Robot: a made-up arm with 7 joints.
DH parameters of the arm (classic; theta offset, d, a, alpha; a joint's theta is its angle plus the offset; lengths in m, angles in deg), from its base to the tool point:
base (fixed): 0 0.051 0.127 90
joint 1: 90 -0.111 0.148 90
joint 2: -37.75 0 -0.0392 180
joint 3: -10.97 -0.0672 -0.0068 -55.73
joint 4: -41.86 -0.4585 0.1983 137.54
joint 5: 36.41 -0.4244 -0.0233 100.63
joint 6: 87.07 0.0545 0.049 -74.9
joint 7: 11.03 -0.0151 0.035 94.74
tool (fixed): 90.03 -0.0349 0 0
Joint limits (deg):
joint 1: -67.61..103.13
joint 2: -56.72..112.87
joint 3: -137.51..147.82
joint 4: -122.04..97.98
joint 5: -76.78..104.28
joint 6: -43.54..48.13
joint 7: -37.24..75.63
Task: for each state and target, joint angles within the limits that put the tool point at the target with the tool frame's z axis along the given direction. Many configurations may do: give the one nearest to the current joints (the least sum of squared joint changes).
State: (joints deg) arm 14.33 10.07 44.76 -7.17 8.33 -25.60 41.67
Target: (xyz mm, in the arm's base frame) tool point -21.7 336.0 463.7 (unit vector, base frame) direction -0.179 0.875 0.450
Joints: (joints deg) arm 51.15 3.34 38.74 7.38 -3.27 -43.54 -10.94
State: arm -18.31 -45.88 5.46 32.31 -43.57 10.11 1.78
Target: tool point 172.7 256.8 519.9 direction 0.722 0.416 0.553
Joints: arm 28.55 -39.05 -4.19 2.74 -66.13 -0.73 -15.28
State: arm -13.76 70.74 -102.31 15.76 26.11 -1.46 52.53
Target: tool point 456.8 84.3 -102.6 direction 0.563 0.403 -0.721
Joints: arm -4.27 73.18 -108.28 20.35 -19.43 21.81 22.18
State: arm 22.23 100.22 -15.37 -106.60 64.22 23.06 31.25
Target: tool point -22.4 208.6 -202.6 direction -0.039 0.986 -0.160
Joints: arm -6.20 94.84 -22.39 -108.84 70.27 48.13 13.88
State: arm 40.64 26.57 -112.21 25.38 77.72 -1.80 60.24
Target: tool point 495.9 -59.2 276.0 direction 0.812 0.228 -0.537
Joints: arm 28.53 32.40 -122.29 46.66 60.66 45.98 70.24
